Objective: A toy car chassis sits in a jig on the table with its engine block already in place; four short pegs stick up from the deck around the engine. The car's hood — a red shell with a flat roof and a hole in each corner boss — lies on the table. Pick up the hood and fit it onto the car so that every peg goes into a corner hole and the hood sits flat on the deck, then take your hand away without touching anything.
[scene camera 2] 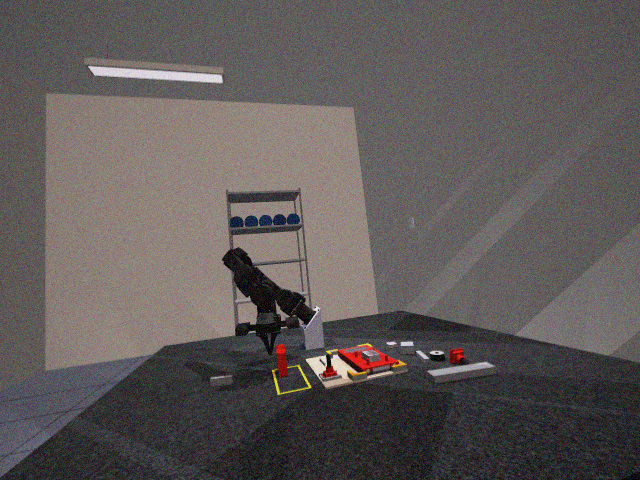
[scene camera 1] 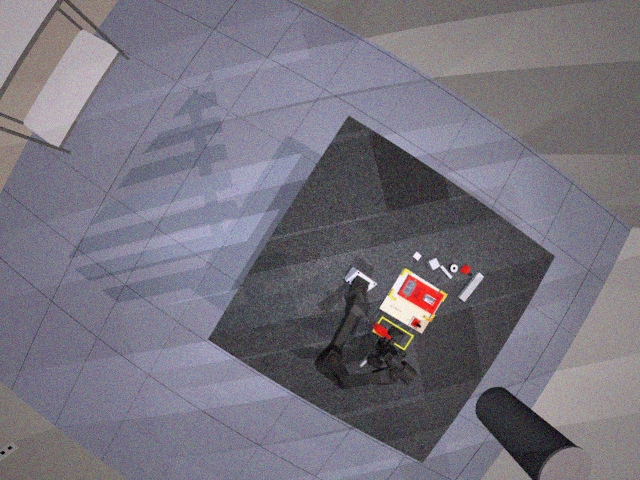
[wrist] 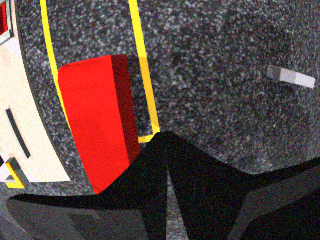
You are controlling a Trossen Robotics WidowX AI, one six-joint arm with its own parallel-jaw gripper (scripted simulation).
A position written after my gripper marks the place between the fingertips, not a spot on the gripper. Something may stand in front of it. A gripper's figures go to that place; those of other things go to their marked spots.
Labels:
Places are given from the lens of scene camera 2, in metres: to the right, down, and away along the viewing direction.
my gripper (scene camera 2: 270,355): -0.15, 0.35, 0.85
long grey bar (scene camera 2: 481,369): 0.39, 0.31, 0.68

